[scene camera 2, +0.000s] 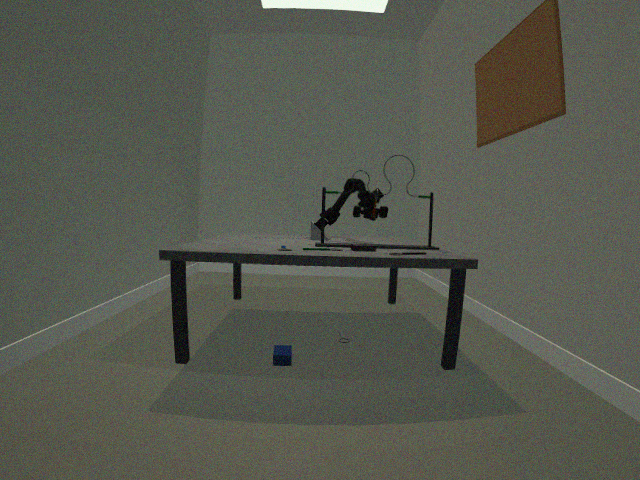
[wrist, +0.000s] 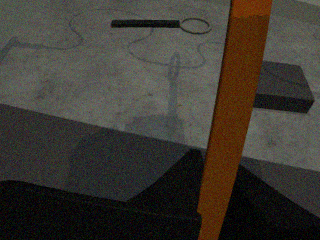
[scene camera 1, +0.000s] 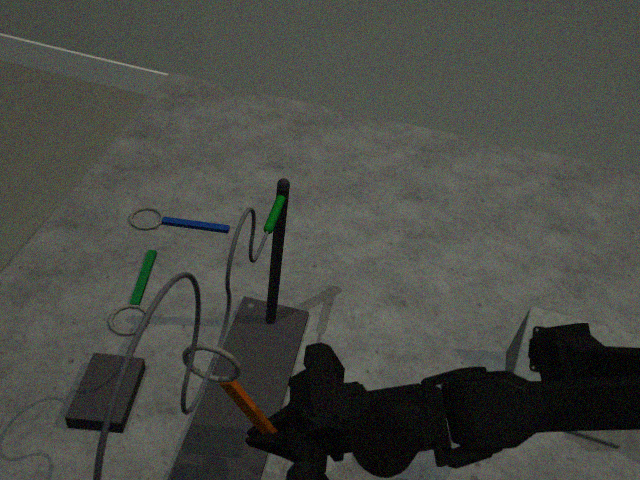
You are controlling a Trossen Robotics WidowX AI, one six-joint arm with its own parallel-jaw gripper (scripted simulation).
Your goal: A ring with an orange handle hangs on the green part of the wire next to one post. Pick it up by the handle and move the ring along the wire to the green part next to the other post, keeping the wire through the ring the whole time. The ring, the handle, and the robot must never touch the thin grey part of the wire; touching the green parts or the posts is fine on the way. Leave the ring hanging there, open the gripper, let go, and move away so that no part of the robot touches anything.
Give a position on a dark block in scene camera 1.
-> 88,409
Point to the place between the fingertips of the gripper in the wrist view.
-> At 204,161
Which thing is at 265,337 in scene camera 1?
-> A long dark base.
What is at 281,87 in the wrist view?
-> A dark block.
